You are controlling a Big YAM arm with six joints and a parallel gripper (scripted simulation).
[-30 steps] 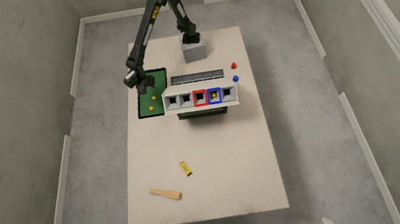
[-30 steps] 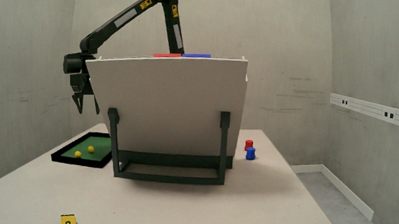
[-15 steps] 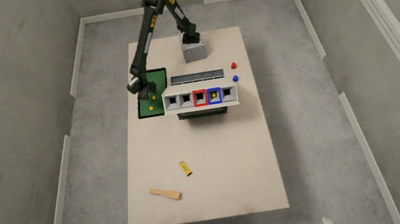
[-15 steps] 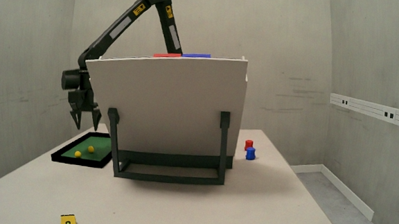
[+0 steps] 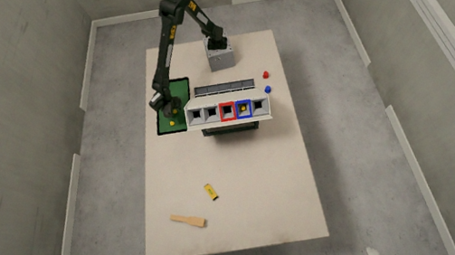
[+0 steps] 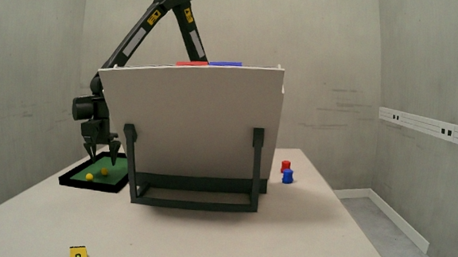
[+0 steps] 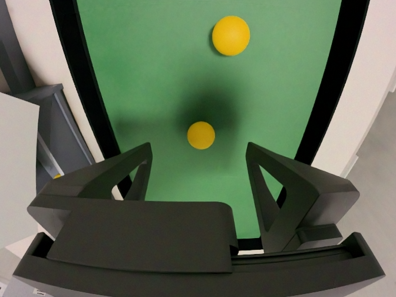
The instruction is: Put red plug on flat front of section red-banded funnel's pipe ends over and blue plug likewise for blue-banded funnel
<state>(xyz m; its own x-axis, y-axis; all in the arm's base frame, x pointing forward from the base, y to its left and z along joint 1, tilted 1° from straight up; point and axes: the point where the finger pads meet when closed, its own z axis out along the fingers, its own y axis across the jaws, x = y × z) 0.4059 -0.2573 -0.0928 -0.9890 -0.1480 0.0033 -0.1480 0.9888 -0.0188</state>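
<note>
Now: hand 50 mm past the green marble tray, 40 mm above it and 20 mm to the left of it. From my hand the other things lie so: blue band (430 mm to the left, 270 mm above, 140 mm ahead); then cover (330 mm to the left, 160 mm above, 10 mm ahead); then red band (350 mm to the left, 270 mm above, 160 mm ahead).
</note>
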